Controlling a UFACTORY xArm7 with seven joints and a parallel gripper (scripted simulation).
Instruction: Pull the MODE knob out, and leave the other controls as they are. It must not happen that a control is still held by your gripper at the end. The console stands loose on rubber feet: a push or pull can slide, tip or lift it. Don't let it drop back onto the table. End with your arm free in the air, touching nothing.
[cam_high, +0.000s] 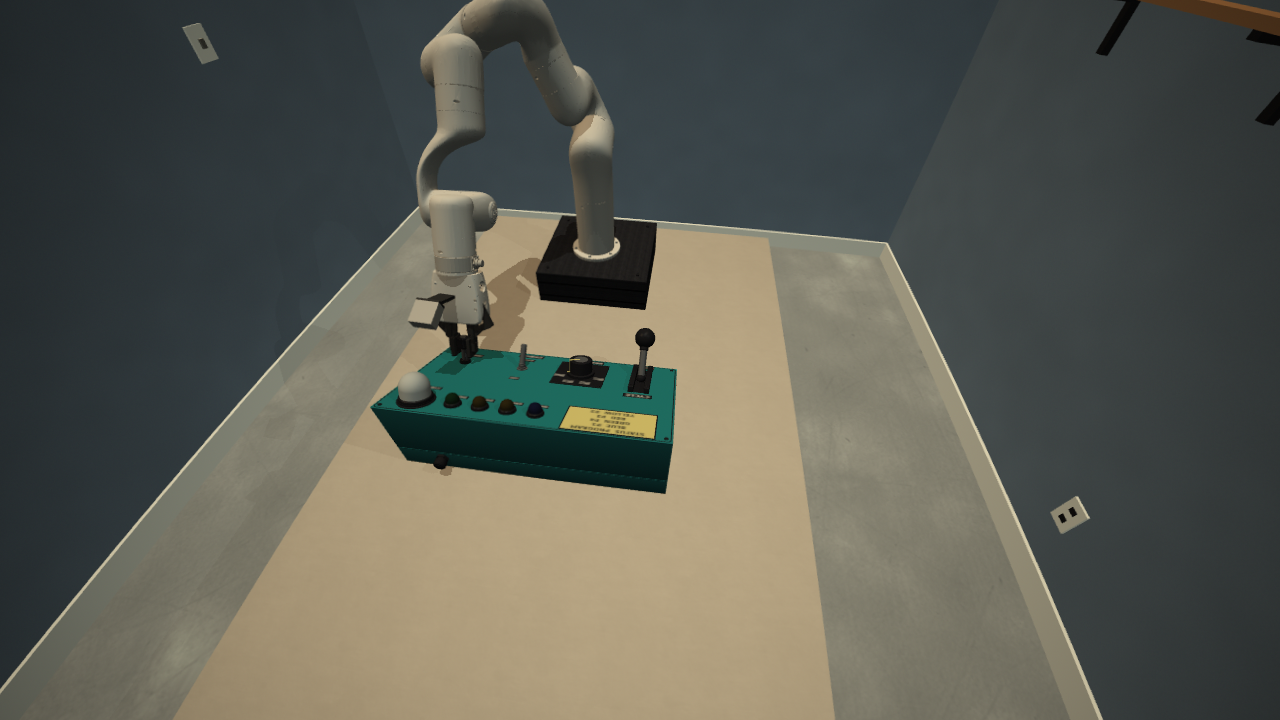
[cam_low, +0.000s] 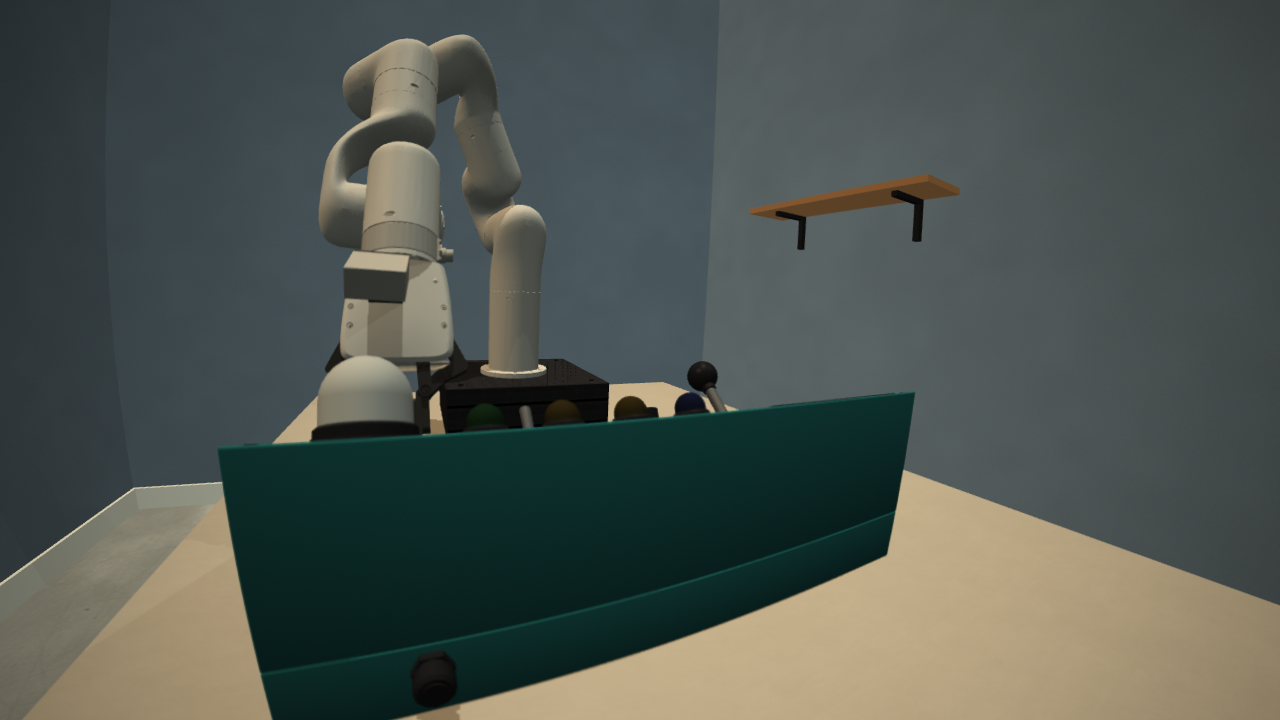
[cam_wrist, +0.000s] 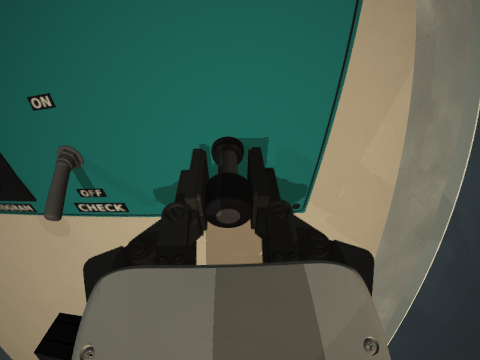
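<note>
Right now my hand is 10 mm past the check toggle, 120 mm to the right of it and 20 mm above it. From my hand the other things lie so: program dial: 20 mm behind, 230 mm to the left, 10 mm below; teal console: 10 mm ahead, 180 mm to the left, 40 mm below; black mode knob: right at my hand.
</note>
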